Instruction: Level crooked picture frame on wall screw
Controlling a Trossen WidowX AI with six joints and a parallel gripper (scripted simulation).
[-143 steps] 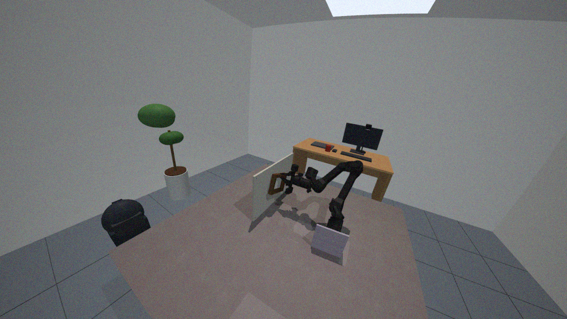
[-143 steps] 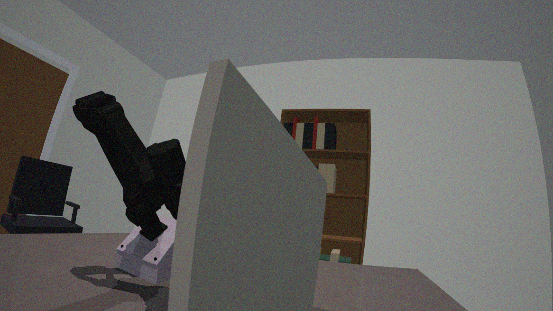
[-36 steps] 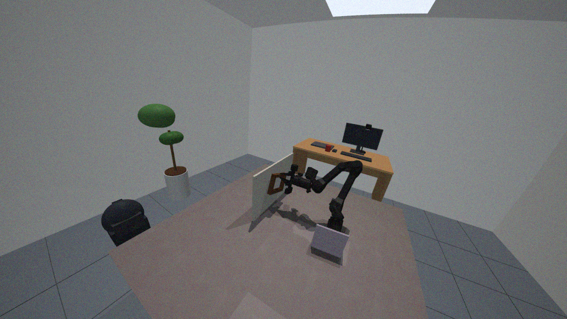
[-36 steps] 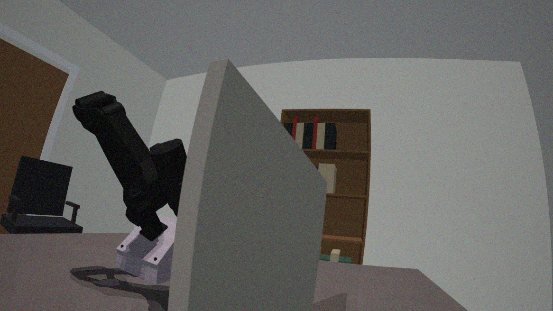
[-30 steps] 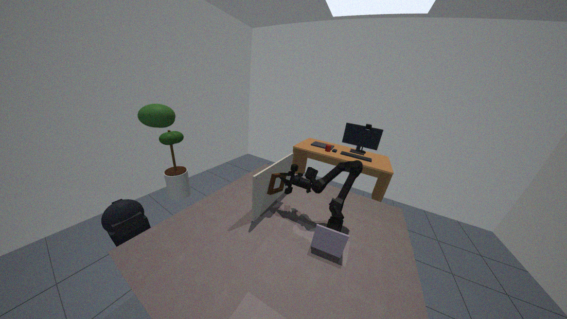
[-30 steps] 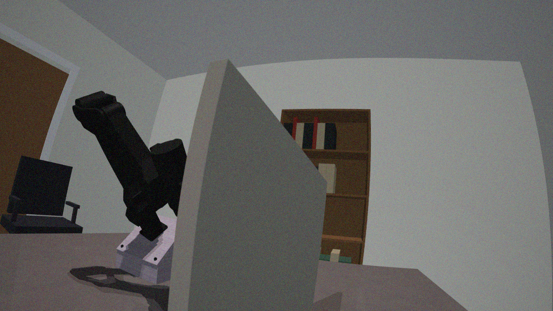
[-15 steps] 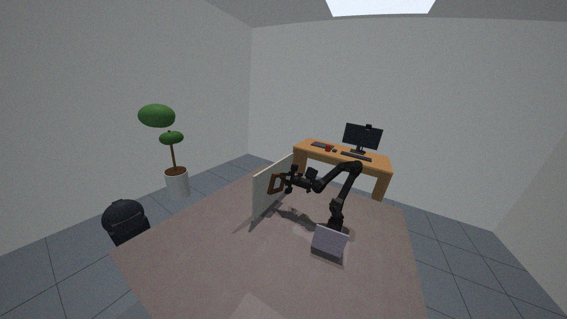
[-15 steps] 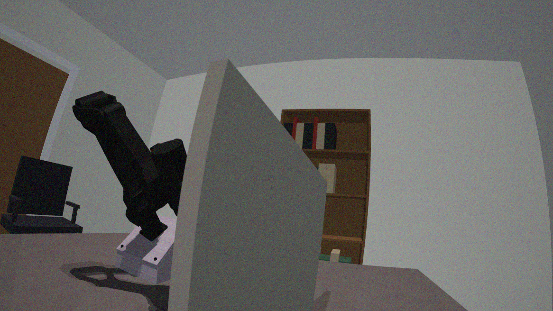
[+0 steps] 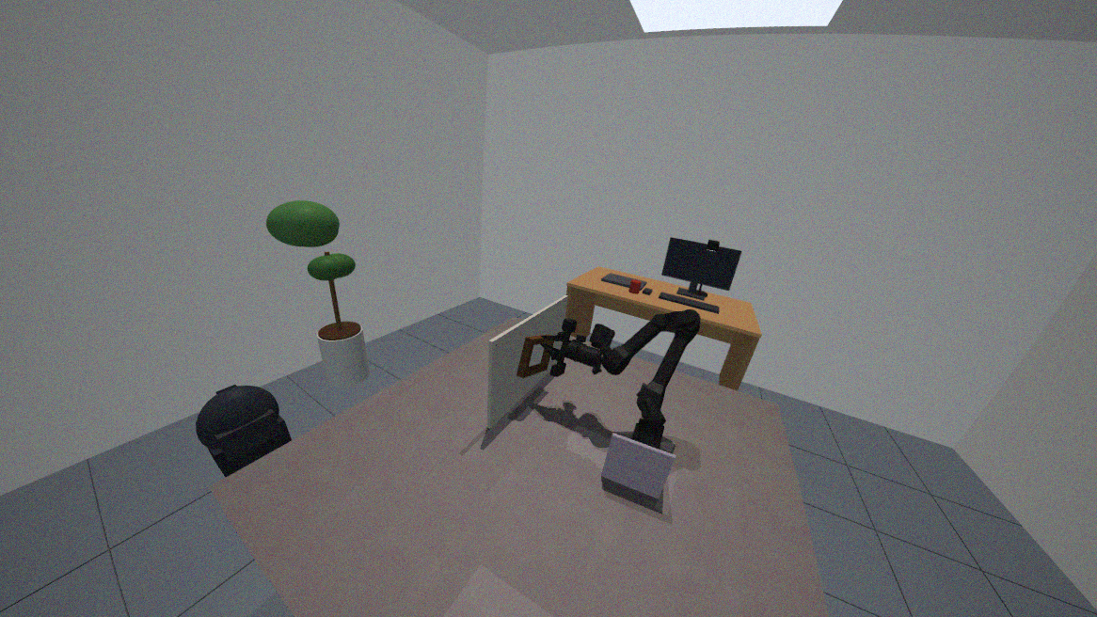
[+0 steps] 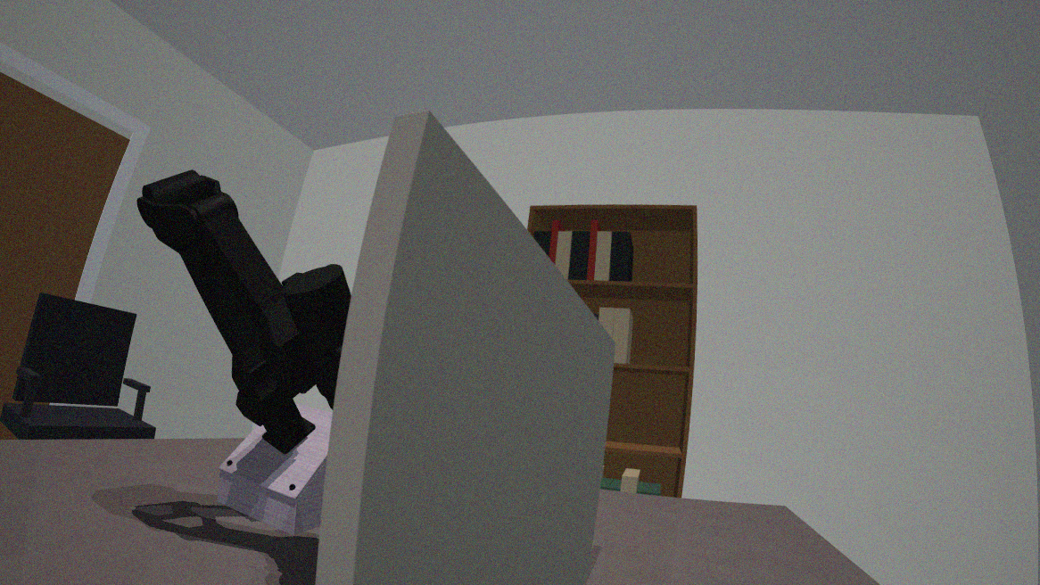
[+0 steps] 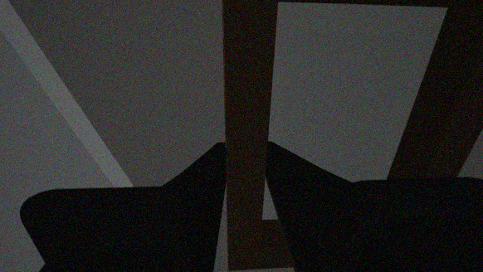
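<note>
Right now my gripper tip is 10 mm short of the brown wooden picture frame, 20 mm to the right of it and 50 mm above it. The rest, counted from my gripper tip: wall panel 20 mm ahead, 70 mm below.
</note>
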